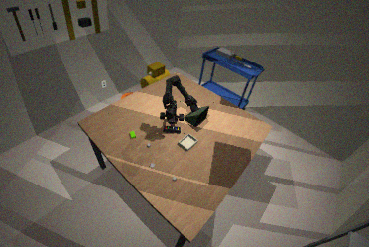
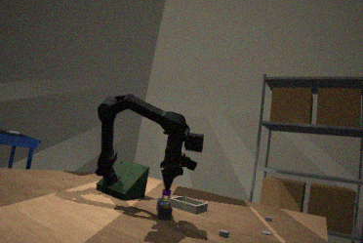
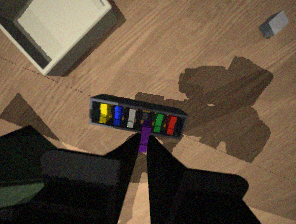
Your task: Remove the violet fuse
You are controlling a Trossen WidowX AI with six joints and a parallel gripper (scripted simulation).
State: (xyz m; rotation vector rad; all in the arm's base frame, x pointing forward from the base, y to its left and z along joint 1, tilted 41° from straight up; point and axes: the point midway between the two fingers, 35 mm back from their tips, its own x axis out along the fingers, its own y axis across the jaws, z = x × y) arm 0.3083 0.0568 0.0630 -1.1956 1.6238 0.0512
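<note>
Right now the tray is 19 cm to the left of my gripper tip, 8 cm below it and 2 cm behind it.
</note>
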